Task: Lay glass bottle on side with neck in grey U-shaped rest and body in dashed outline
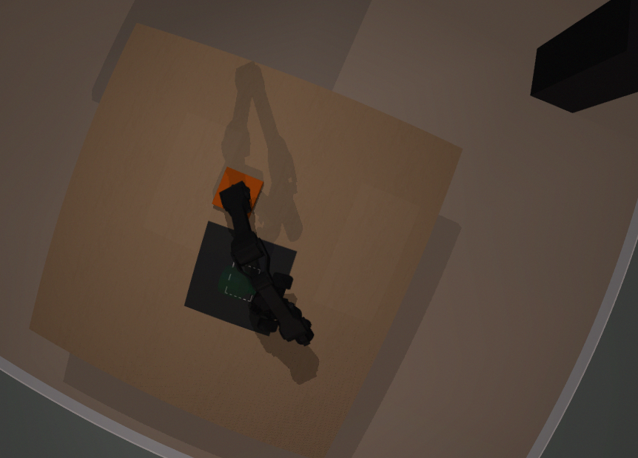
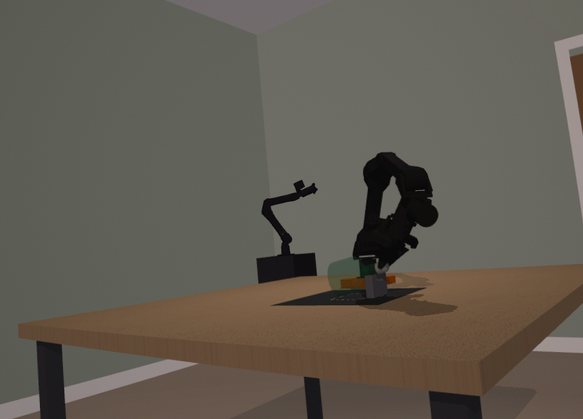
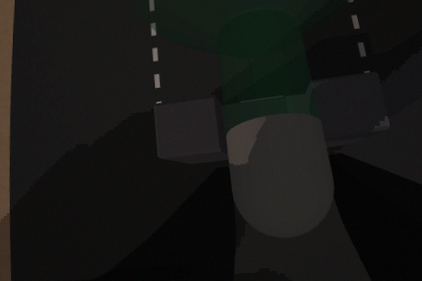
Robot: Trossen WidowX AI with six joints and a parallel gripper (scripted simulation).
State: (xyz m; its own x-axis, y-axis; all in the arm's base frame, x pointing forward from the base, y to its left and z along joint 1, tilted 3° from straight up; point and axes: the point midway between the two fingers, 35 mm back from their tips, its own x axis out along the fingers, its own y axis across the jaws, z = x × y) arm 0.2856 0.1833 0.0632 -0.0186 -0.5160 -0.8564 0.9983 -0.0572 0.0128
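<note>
The black mat is 100 mm to the right of my gripper tip and 70 mm below it. From my gripper tip the other things lie so: green glass bottle 50 mm to the right, 10 mm below.
</note>
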